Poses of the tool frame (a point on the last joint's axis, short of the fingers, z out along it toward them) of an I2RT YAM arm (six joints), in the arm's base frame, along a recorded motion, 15 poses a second.
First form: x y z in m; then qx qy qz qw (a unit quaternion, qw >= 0).
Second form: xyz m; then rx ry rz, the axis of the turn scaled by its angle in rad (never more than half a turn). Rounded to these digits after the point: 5 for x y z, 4 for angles.
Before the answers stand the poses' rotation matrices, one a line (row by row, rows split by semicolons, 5 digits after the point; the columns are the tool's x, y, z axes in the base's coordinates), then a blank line. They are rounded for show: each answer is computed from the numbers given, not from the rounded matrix.
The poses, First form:
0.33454, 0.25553, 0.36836, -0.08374, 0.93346, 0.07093, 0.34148
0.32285, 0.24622, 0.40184, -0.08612, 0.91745, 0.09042, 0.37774
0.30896, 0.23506, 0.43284, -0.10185, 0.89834, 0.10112, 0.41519
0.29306, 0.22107, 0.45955, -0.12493, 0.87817, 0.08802, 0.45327
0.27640, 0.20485, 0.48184, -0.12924, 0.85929, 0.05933, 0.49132
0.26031, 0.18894, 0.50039, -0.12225, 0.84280, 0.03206, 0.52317
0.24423, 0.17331, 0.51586, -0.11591, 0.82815, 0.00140, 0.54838
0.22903, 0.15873, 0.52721, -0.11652, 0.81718, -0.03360, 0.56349
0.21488, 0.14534, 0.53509, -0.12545, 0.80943, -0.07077, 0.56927
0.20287, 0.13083, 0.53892, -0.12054, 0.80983, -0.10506, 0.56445
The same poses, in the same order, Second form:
-0.75276 -0.20478 0.62564; -0.10789 0.97591 0.18961; -0.64940 0.07523 -0.75672
-0.69979 -0.22633 0.67754; -0.08971 0.96881 0.23097; -0.70869 0.10085 -0.69827
-0.63449 -0.26696 0.72537; -0.09902 0.95880 0.26626; -0.76656 0.09711 -0.63478
-0.55787 -0.29922 0.77411; -0.13963 0.95329 0.26785; -0.81810 0.04134 -0.57359
-0.48380 -0.28041 0.82904; -0.16381 0.95955 0.22896; -0.85971 -0.02503 -0.51017
-0.42269 -0.23961 0.87402; -0.17252 0.96805 0.18196; -0.88970 -0.07388 -0.45053
-0.37168 -0.19352 0.90797; -0.19045 0.97313 0.12945; -0.90862 -0.12481 -0.39855
-0.33781 -0.15257 0.92877; -0.22830 0.97059 0.07640; -0.91311 -0.18623 -0.36271
-0.32038 -0.12251 0.93933; -0.28366 0.95851 0.02826; -0.90382 -0.25740 -0.34184
-0.33373 -0.07663 0.93955; -0.31384 0.94886 -0.03408; -0.88889 -0.30624 -0.34071

0.33454, 0.25553, 0.36836, -0.2178, 2.4279, 0.1845
0.32285, 0.24622, 0.40184, -0.2201, 2.3453, 0.2311
0.30896, 0.23506, 0.43284, -0.2559, 2.2567, 0.2540
0.29306, 0.22107, 0.45955, -0.3084, 2.1681, 0.2173
0.27640, 0.20485, 0.48184, -0.3137, 2.0860, 0.1440
0.26031, 0.18894, 0.50039, -0.2927, 2.0179, 0.0768
0.24423, 0.17331, 0.51586, -0.2746, 1.9616, 0.0033
0.22903, 0.15873, 0.52721, -0.2742, 1.9233, -0.0791
0.21488, 0.14534, 0.53509, -0.2945, 1.9005, -0.1662
0.20287, 0.13083, 0.53892, -0.2836, 1.9053, -0.2472

